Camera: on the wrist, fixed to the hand. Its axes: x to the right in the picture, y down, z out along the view.
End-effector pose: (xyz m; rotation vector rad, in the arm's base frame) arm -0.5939 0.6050 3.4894 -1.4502 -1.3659 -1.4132
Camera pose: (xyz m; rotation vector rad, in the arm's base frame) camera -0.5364 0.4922 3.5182 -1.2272 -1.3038 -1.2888
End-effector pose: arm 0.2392 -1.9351 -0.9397 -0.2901 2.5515 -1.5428
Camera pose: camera 0.2141 -1.8112 -0.9692 -0.0651 2.4715 -1.8300
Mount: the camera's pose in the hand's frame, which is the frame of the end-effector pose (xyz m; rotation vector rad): -0.0045 0.0846 -0.0984 0.1890 0.1548 0.0664
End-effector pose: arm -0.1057 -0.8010 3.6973 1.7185 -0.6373 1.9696
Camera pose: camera -0.2337 -0.8084 3.6769 1.6478 -0.4725 2.2461
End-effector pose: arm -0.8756 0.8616 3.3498 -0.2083 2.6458 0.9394
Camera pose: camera -0.9168 0.8647 3.4729 -0.1545 2.8795 0.7124
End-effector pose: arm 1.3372 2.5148 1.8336 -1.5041 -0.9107 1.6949
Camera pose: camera 1.4320 2.4729 1.7554 -1.5271 -0.6084 1.6356
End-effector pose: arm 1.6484 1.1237 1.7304 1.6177 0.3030 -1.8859
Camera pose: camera 1.7778 1.1135 1.7317 1.8808 0.1362 -1.7874
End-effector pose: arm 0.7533 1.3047 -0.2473 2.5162 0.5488 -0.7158
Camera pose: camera 0.8288 1.2869 -0.1431 2.7689 0.4663 -0.5754
